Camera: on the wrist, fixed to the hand. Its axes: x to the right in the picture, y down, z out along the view.
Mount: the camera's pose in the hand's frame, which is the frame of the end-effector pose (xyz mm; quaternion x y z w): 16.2 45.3 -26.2 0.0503 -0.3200 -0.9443 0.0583
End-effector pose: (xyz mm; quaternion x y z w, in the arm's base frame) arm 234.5 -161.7 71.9 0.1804 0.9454 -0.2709 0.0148
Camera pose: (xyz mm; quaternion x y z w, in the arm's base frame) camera 237.0 -107.0 69.2 -0.9682 0.2071 -0.1351 0.0385
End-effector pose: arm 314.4 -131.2 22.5 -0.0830 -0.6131 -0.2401 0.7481
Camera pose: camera 360.4 -106.9 39.6 -0.5349 0.3656 0.6630 0.3751
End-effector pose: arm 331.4 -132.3 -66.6 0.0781 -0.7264 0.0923 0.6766
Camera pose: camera 344.8 -81.9 -50.0 -0.7540 0.1805 0.6220 0.1098
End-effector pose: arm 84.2 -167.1 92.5 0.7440 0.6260 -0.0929 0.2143
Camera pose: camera 128.0 -146.9 118.4 -0.5667 0.6658 -0.4773 0.0877
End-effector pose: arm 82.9 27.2 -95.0 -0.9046 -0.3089 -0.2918 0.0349
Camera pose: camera 106.2 -7.0 -59.1 -0.1473 0.8980 -0.2550 0.3268
